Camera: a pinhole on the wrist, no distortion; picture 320 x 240 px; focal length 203.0 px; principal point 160.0 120.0 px. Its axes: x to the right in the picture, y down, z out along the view. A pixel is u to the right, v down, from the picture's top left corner.
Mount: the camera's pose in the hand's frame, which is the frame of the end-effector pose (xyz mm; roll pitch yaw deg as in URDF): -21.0 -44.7 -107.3 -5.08 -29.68 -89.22
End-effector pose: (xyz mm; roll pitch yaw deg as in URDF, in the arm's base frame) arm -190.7 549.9 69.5 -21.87 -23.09 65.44
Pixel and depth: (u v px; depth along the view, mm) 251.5 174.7 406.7
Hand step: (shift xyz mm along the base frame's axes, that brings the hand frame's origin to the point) -108.1 42.6 329.8
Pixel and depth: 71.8 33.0 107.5
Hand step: -45.3 -17.0 -69.2
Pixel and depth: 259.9 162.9 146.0
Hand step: 11.1 -8.9 65.7
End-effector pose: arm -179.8 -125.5 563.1 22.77 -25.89 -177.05
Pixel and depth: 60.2 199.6 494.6
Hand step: -30.1 -303.8 386.5
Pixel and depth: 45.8 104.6 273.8
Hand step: 88.7 -182.0 114.8
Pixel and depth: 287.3 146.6 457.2
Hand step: 76.2 233.1 363.6
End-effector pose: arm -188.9 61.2 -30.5 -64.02 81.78 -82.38
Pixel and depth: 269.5 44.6 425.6
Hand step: 355.1 -127.4 167.5
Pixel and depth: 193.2 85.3 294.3
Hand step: 184.3 9.1 49.2
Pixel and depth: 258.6 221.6 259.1
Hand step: 153.6 -99.2 -115.1
